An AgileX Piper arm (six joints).
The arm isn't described. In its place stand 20 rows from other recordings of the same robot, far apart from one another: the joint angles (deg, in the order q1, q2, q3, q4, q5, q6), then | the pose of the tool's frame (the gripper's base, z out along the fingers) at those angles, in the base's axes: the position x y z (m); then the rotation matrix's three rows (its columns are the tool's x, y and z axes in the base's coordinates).
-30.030, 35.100, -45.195, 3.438, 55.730, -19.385 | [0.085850, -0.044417, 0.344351], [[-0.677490, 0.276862, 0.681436], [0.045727, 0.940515, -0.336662], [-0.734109, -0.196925, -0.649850]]
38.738, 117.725, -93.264, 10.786, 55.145, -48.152 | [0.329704, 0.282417, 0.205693], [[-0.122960, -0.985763, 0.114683], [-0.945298, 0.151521, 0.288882], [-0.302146, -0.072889, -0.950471]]
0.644, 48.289, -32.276, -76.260, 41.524, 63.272 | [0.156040, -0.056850, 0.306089], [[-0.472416, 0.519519, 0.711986], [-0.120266, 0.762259, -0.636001], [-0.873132, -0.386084, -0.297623]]
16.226, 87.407, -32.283, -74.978, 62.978, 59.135 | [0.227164, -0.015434, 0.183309], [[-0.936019, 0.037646, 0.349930], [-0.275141, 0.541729, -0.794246], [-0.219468, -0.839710, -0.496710]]
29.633, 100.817, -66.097, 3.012, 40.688, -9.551 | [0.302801, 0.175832, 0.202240], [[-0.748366, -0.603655, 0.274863], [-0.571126, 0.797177, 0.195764], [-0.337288, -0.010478, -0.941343]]
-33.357, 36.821, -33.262, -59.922, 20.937, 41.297 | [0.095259, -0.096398, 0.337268], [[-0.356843, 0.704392, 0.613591], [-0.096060, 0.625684, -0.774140], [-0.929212, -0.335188, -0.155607]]
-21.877, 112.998, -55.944, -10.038, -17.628, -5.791 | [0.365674, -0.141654, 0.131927], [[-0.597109, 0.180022, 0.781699], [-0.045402, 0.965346, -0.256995], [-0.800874, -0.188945, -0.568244]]
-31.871, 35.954, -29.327, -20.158, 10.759, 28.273 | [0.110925, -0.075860, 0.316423], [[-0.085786, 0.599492, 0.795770], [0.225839, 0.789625, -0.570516], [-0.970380, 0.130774, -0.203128]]
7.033, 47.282, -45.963, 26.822, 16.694, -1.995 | [0.171344, 0.033023, 0.377010], [[-0.278043, -0.147760, 0.949136], [0.369611, 0.895564, 0.247694], [-0.886612, 0.419681, -0.194391]]
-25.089, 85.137, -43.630, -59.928, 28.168, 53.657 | [0.238569, -0.152746, 0.211108], [[-0.740858, 0.578646, 0.341025], [0.293325, 0.735494, -0.610745], [-0.604227, -0.352444, -0.714628]]
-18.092, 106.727, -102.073, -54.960, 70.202, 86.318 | [0.358445, -0.190851, 0.356846], [[0.119677, 0.989099, 0.085793], [0.544931, 0.006791, -0.838453], [-0.829896, 0.147095, -0.538178]]
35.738, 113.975, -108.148, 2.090, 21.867, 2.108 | [0.392976, 0.284300, 0.348601], [[-0.354197, -0.570620, 0.740903], [-0.167918, 0.818195, 0.549873], [-0.919972, 0.070353, -0.385620]]
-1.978, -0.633, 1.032, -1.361, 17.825, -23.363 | [0.053900, -0.002524, 0.179691], [[-0.225108, -0.057580, 0.972631], [-0.409675, 0.911316, -0.040866], [-0.884021, -0.407662, -0.228734]]
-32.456, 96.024, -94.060, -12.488, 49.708, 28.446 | [0.312276, -0.216392, 0.370447], [[-0.352148, 0.797650, 0.489639], [0.629399, 0.589014, -0.506873], [-0.692711, 0.129684, -0.709460]]
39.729, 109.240, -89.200, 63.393, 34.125, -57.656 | [0.312446, 0.319015, 0.291418], [[-0.424546, -0.871885, 0.244085], [-0.329945, 0.400032, 0.855050], [-0.843147, 0.282474, -0.457506]]
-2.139, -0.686, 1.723, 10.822, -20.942, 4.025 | [0.048108, -0.007908, 0.235218], [[0.426776, -0.006267, 0.904336], [0.228097, 0.968393, -0.100933], [-0.875119, 0.249352, 0.414717]]
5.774, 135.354, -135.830, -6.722, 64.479, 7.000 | [0.520688, 0.042989, 0.262328], [[-0.852586, 0.015210, 0.522365], [-0.014873, 0.998465, -0.053349], [-0.522375, -0.053254, -0.851051]]
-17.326, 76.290, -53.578, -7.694, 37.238, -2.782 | [0.254160, -0.087011, 0.277120], [[-0.822681, 0.216562, 0.525639], [0.094739, 0.963898, -0.248847], [-0.560553, -0.154923, -0.813498]]
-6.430, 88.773, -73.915, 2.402, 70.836, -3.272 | [0.296621, -0.029803, 0.295149], [[-0.984249, 0.062949, 0.165203], [0.067359, 0.997503, 0.021220], [-0.163455, 0.032014, -0.986031]]
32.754, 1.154, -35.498, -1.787, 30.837, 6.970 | [-0.008960, -0.007494, 0.356729], [[0.073992, -0.537093, 0.840272], [0.160220, 0.838038, 0.521557], [-0.984304, 0.096037, 0.148061]]
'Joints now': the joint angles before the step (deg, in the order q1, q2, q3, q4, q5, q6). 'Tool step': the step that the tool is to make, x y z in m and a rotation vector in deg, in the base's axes. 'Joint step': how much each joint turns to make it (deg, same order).
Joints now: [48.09 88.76 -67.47 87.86 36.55 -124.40]
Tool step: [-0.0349 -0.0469 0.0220 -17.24 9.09 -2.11]
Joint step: [0.00 -10.71 0.00 -38.77 8.63 44.38]
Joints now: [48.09 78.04 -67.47 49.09 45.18 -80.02]
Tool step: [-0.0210 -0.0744 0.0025 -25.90 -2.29 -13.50]
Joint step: [-0.01 -11.16 2.10 -38.48 16.64 31.41]
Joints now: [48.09 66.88 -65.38 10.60 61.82 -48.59]
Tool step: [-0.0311 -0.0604 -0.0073 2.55 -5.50 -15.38]
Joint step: [-0.01 -15.61 11.38 -12.38 -2.54 17.13]
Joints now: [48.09 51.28 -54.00 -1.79 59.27 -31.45]
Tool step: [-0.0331 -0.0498 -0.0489 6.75 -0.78 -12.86]
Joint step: [-0.02 -16.85 17.14 -6.77 -4.64 16.38]
